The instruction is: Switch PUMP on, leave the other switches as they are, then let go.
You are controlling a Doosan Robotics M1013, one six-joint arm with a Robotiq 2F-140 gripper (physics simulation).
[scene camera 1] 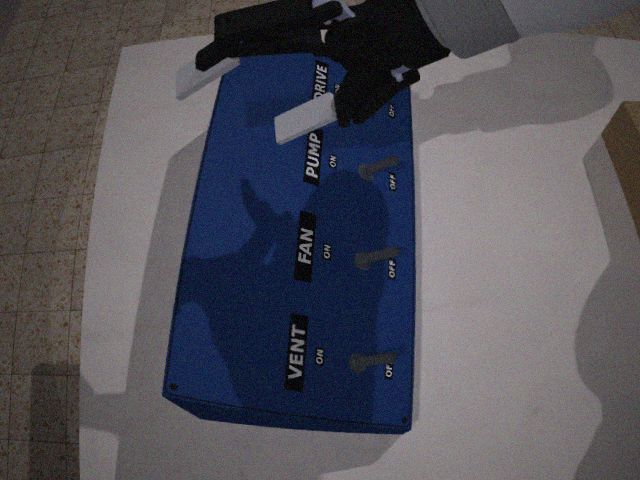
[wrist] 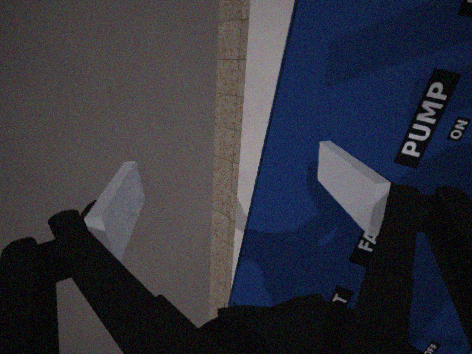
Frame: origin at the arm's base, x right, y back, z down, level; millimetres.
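Where they show: gripper, between the fingertips: (scene camera 1: 231,109) (wrist: 231,170).
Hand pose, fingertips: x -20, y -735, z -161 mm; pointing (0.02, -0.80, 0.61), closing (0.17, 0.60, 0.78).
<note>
Things, the pixels of their centre, and the offset from my fingertips. Level surfaces: height alone.
- blue switch panel, middle of its body: (scene camera 1: 304,222) (wrist: 406,169) dx -15, dy +66, dz +206 mm
- PUMP switch, middle of its body: (scene camera 1: 381,165) dx +36, dy +161, dz +157 mm
- FAN switch, middle of its body: (scene camera 1: 379,255) dx -83, dy +150, dz +157 mm
- VENT switch, middle of its body: (scene camera 1: 376,359) dx -203, dy +139, dz +157 mm
- white table, height of its surface: dz +269 mm
A blue switch panel (scene camera 1: 258,196) (wrist: 300,110) carries the labels DRIVE, PUMP, FAN and VENT. The PUMP switch (scene camera 1: 379,166) is a grey lever on the OFF side of its row; it does not show in the wrist view. The FAN switch (scene camera 1: 377,256) and VENT switch (scene camera 1: 374,360) also lie on their OFF sides. The DRIVE switch is hidden behind the gripper. My gripper (scene camera 1: 228,112) (wrist: 231,170) is wide open and empty, above the DRIVE and PUMP end of the panel. One finger pad is over the panel near the PUMP label; the other is out past its left edge.
The panel stands on a white table (scene camera 1: 496,232) (wrist: 267,45). A brown box-like object (scene camera 1: 627,139) stands at the right edge of the scene view. Tiled floor (scene camera 1: 46,155) (wrist: 231,75) shows beyond the table. Shadows of the arm fall across the panel and table.
</note>
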